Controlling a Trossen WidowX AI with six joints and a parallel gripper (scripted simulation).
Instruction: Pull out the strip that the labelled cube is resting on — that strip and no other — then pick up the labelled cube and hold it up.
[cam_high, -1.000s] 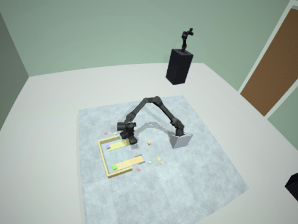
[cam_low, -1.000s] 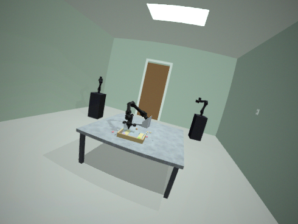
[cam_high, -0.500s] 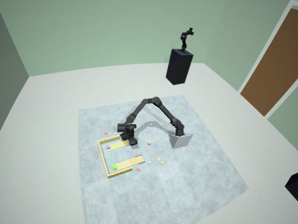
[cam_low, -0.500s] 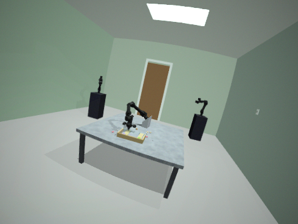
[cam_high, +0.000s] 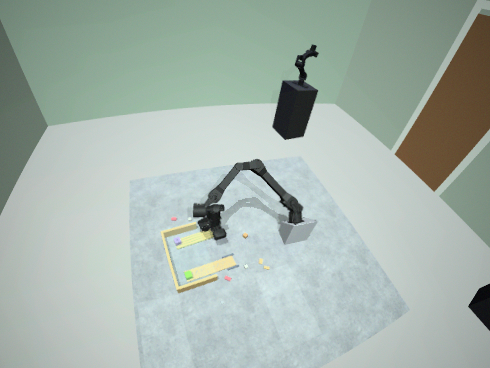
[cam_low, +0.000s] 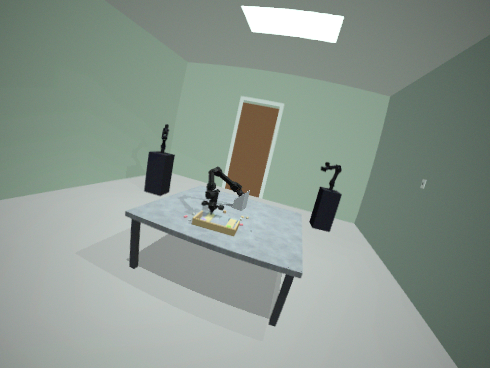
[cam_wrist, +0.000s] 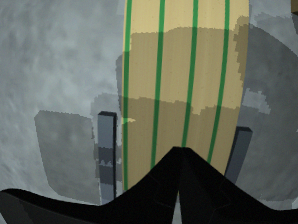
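Right now my gripper tip is 90 mm short of the strip. From my gripper tip the other things lie so: brown block: 150 mm behind, 90 mm to the left.
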